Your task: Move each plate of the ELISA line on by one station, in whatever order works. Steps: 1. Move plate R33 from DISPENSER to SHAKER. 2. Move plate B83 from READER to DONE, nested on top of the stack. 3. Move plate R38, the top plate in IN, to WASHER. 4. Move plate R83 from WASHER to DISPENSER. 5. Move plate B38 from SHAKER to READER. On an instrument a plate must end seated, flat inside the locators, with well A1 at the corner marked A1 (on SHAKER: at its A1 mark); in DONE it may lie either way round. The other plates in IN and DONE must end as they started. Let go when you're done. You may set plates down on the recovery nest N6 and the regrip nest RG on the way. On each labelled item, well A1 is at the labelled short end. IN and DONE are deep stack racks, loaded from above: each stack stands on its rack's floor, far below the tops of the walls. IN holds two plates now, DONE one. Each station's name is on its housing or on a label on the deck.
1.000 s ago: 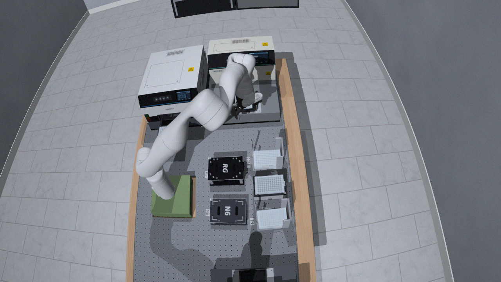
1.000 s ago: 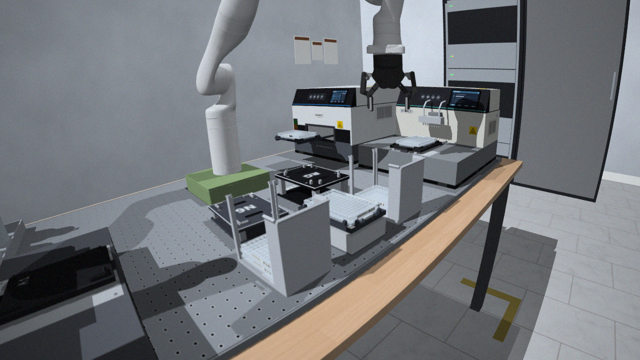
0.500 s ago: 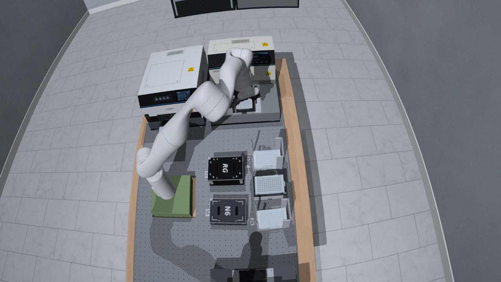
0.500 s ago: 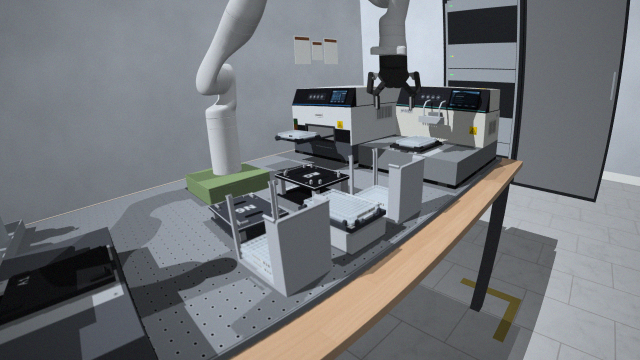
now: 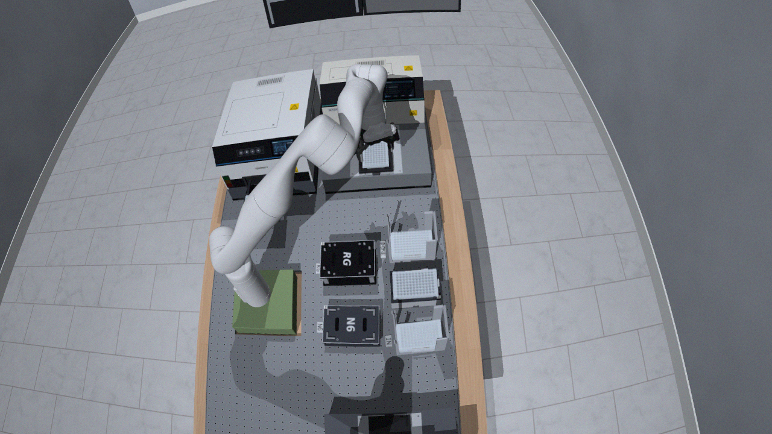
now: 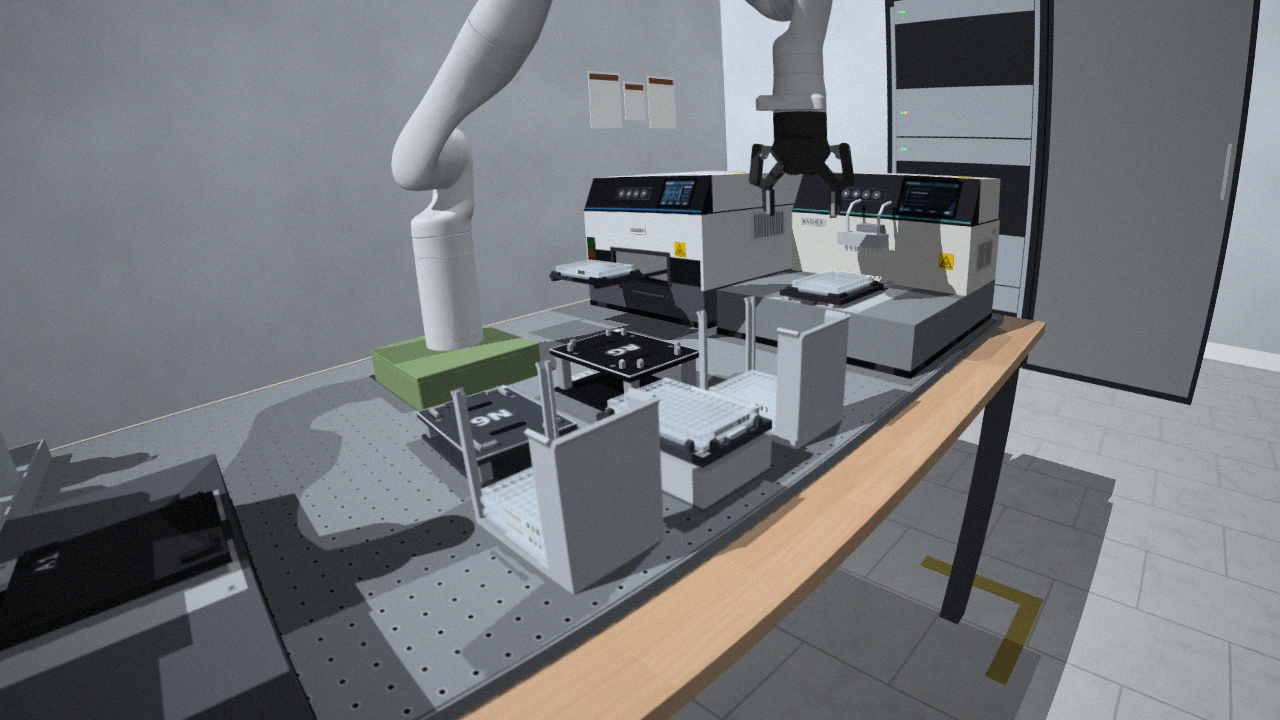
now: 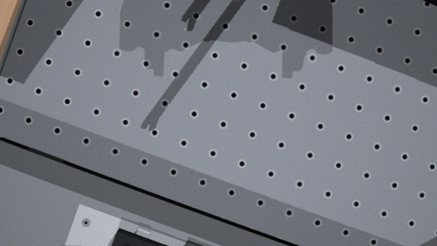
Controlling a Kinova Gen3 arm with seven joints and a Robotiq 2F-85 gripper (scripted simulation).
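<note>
My gripper is now 10 mm past the plate R83, 110 mm to the right of it and 120 mm above it. The rest, counted from my hand: plate B83: 100 mm ahead, 200 mm to the right, 190 mm below; then washer nest: 10 mm behind, 110 mm to the left, 130 mm below; then washer head: 10 mm behind, 210 mm to the left, 60 mm below.
</note>
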